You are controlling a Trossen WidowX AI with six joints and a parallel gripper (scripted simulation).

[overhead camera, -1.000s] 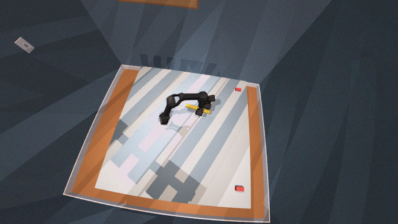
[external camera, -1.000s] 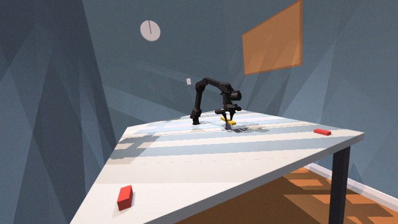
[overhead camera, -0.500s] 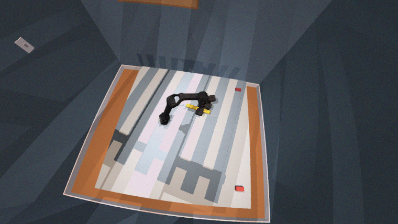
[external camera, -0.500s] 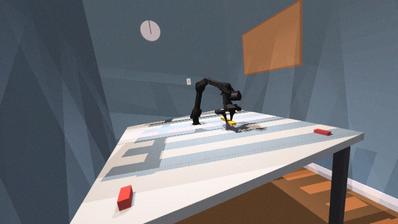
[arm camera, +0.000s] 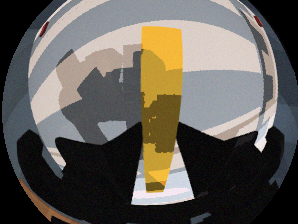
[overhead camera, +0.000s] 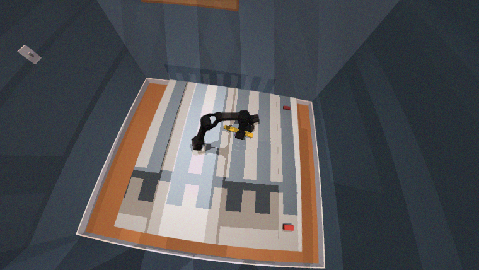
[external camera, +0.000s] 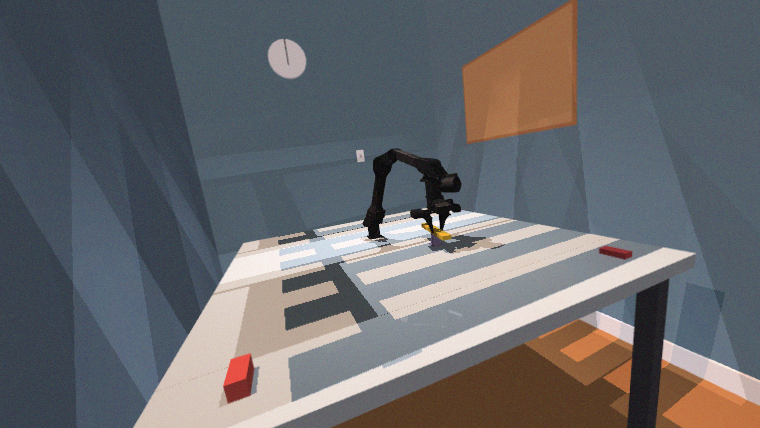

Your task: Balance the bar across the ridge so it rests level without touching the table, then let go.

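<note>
The bar is 3 cm behind my gripper tip and 1 cm to the left of it.
</note>
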